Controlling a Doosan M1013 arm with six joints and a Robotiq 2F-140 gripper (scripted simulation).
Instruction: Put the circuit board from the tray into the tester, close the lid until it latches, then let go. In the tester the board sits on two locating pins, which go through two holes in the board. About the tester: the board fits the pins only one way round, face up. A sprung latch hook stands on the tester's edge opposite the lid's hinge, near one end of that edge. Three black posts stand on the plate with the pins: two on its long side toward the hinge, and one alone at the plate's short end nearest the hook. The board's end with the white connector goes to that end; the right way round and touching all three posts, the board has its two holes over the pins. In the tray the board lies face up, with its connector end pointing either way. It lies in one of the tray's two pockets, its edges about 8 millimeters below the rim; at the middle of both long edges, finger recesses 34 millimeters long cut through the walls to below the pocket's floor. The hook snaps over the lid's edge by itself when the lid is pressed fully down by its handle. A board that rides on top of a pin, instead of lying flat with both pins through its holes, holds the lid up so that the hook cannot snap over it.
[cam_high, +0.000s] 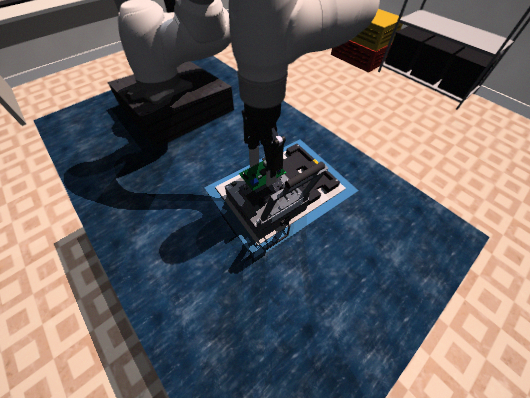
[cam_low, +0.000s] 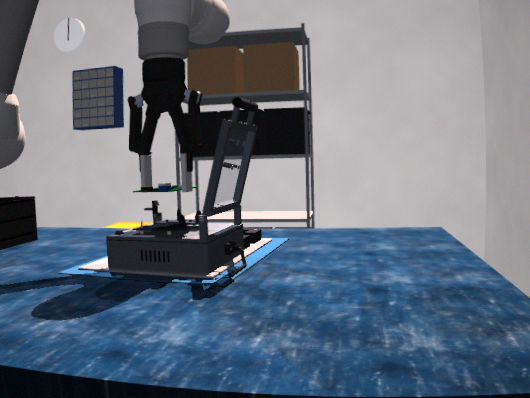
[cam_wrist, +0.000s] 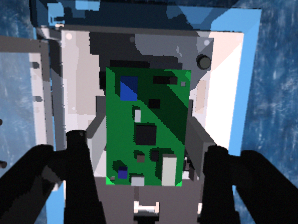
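Right now my hand is 80 mm above the tester plate and 10 mm short of it. Also, from my hand: latch hook: 70 mm to the left, 70 mm below, 40 mm behind; then green circuit board: 20 mm below; then tester lid: 120 mm ahead, 40 mm to the right, 30 mm above.
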